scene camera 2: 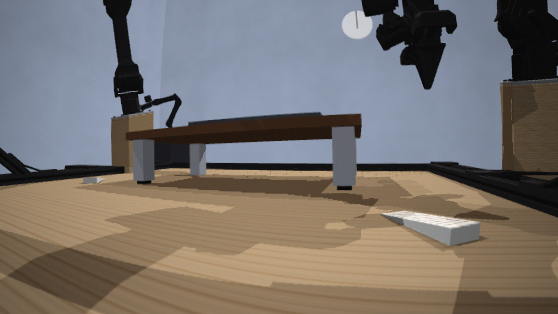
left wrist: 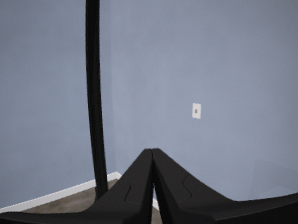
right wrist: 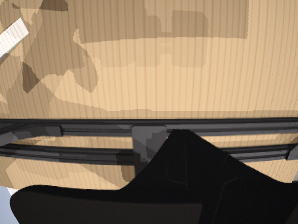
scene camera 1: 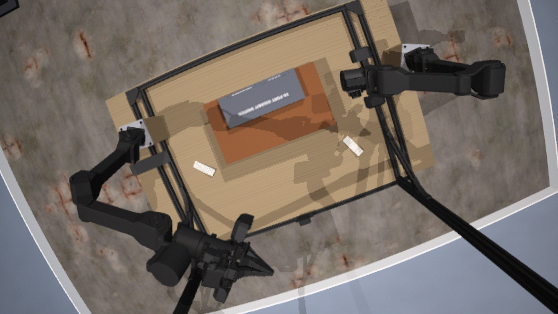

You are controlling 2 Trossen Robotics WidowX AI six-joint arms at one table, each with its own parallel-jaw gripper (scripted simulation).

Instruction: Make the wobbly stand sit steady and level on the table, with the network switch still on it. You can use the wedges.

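Observation:
Scene camera 1 gives me my left gripper point(scene camera 1: 273, 273), along with a grey network switch point(scene camera 1: 282, 89) and a brown stand point(scene camera 1: 313, 113). In scene camera 2 I see my right gripper point(scene camera 2: 427, 89), a white wedge point(scene camera 2: 450, 231) and, again, the brown stand point(scene camera 2: 339, 128). The left wrist view has my left gripper point(left wrist: 151, 155), while the grey network switch is out of frame in the left wrist view. My right gripper point(right wrist: 179, 137) is visible in the right wrist view, and the switch is out of frame in the right wrist view as well.

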